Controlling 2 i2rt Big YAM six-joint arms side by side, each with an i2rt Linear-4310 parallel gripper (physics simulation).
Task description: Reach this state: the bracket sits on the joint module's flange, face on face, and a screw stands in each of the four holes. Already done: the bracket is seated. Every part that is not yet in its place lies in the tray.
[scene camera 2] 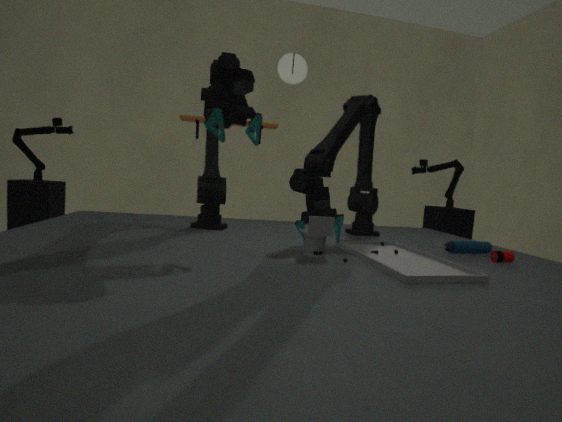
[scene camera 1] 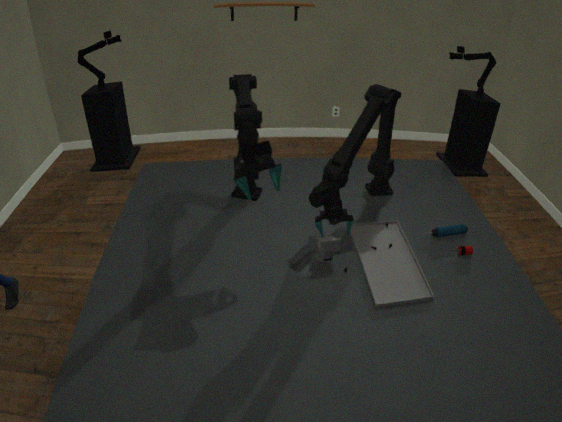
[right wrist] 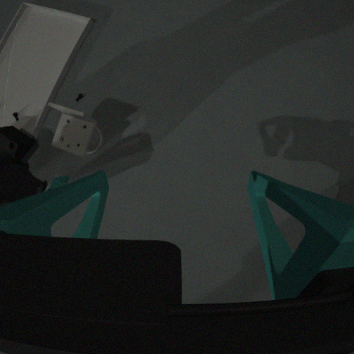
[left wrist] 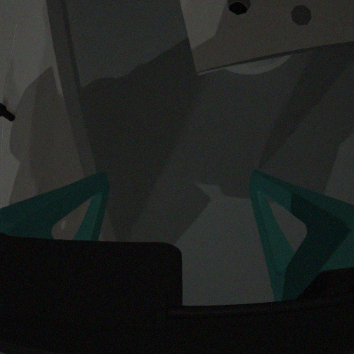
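Seen in the pictures: left gripper, fingertip midpoint: (scene camera 1: 335, 237); right gripper, fingertip midpoint: (scene camera 2: 241, 143) (scene camera 1: 264, 195); left arm's base, origin of the base link: (scene camera 2: 362, 234) (scene camera 1: 379, 190); right arm's base, origin of the base link: (scene camera 2: 209, 227).
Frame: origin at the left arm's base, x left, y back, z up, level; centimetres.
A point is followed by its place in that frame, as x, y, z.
Observation:
The pale bracket (scene camera 1: 330, 242) @(-35.1, -44.2, 10.2) (scene camera 2: 321, 226) @(-34.9, -44.2, 8.4) (left wrist: 270, 35) (right wrist: 77, 134) sits on the light joint module (scene camera 1: 326, 256) @(-35.6, -43.5, 3.0) (scene camera 2: 315, 246) @(-35.9, -43.5, 2.9). Its holes look dark in the right wrist view, with no screw seen standing in them. One black screw (scene camera 1: 345, 270) @(-29.6, -48.8, 0.5) (scene camera 2: 345, 260) @(-29.4, -48.9, 0.6) (right wrist: 79, 97) lies on the mat between module and tray. Three screws (scene camera 1: 373, 248) @(-16.0, -39.3, 0.7) (scene camera 1: 390, 245) @(-8.8, -39.2, 1.2) (scene camera 1: 386, 225) @(-6.1, -26.8, 0.9) lie in the tray (scene camera 1: 397, 280) @(-11.9, -56.5, 0.4) (scene camera 2: 430, 267) @(-8.5, -55.1, 0.4) (right wrist: 60, 45). My left gripper (scene camera 1: 335, 233) @(-29.4, -31.9, 1.3) (left wrist: 178, 178) is open, empty, close behind the bracket. My right gripper (scene camera 1: 264, 194) @(-56.8, -40.6, 28.3) (scene camera 2: 240, 142) @(-56.8, -40.6, 28.3) (right wrist: 177, 178) is open and empty, high up and left of the bracket.
A blue-handled tool (scene camera 1: 451, 230) @(21.0, -36.6, 3.5) (scene camera 2: 470, 247) @(20.5, -37.1, 2.4) and a red cylinder with a black band (scene camera 1: 466, 250) @(22.6, -48.6, 2.7) (scene camera 2: 502, 257) @(21.6, -49.1, 1.8) lie on the grey mat (scene camera 1: 280, 350) @(-55.9, -78.5, 0.0) right of the tray. Two dark pedestals with small arms stand behind. Part of a blue-clad person shows at the left edge in scene camera 1.

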